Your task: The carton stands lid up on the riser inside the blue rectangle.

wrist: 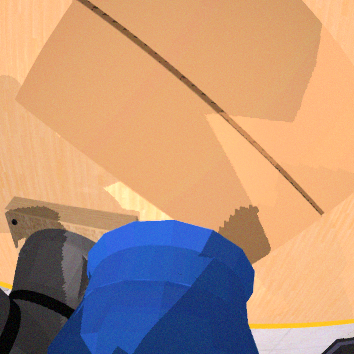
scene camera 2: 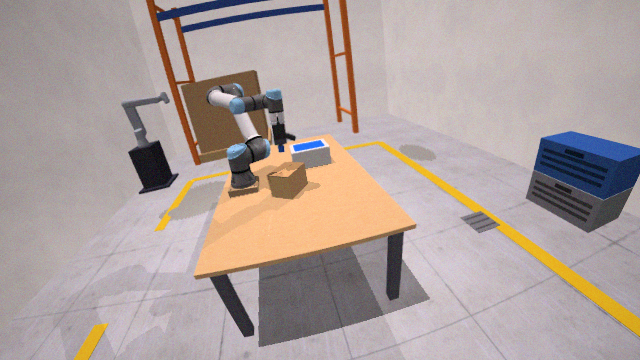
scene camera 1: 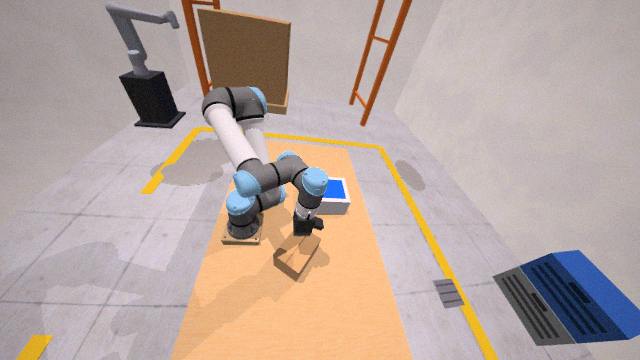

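Pixels of known places: end effector, tool point: (wrist: 168, 286) (scene camera 2: 281, 151); arm's base, origin of the base link: (wrist: 72, 271) (scene camera 2: 243, 183) (scene camera 1: 243, 225).
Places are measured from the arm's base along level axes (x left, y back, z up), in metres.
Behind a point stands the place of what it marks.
Note:
The brown carton (scene camera 1: 296, 256) @(y -0.254, x -0.198, z 0.093 m) (scene camera 2: 289, 183) @(y -0.263, x -0.261, z 0.054 m) (wrist: 145, 125) @(y -0.255, x -0.117, z 0.093 m) stands on the table, turned at an angle, apart from the riser. A dark seam runs across its top face in the wrist view. The white riser (scene camera 1: 334, 208) @(y -0.491, x 0.100, z 0.018 m) (scene camera 2: 311, 158) @(y -0.445, x 0.102, z 0.024 m) stands farther back, with the blue rectangle (scene camera 1: 335, 189) @(y -0.499, x 0.193, z 0.082 m) (scene camera 2: 308, 146) @(y -0.449, x 0.181, z 0.083 m) on its top; the arm covers part of it in scene camera 1. My gripper (scene camera 1: 302, 230) @(y -0.261, x -0.137, z 0.186 m) (scene camera 2: 281, 148) (wrist: 170, 235), a blue suction cup under a black body, points down above the table near the carton's back side. It is open and holds nothing; air shows between cup and carton in scene camera 2.
The arm's base plate (scene camera 1: 241, 242) @(y -0.002, x -0.083, z -0.012 m) (scene camera 2: 244, 191) @(y -0.005, x -0.083, z -0.016 m) (wrist: 95, 216) @(y -0.085, x -0.037, z -0.024 m) sits at the table's left edge, close to the carton. The wooden table (scene camera 1: 300, 320) @(y -0.273, x -0.408, z -0.037 m) (scene camera 2: 310, 225) @(y -0.305, x -0.521, z -0.038 m) carries everything. Orange rack posts, a brown panel, another arm on a black pedestal and stacked crates stand beyond the table.

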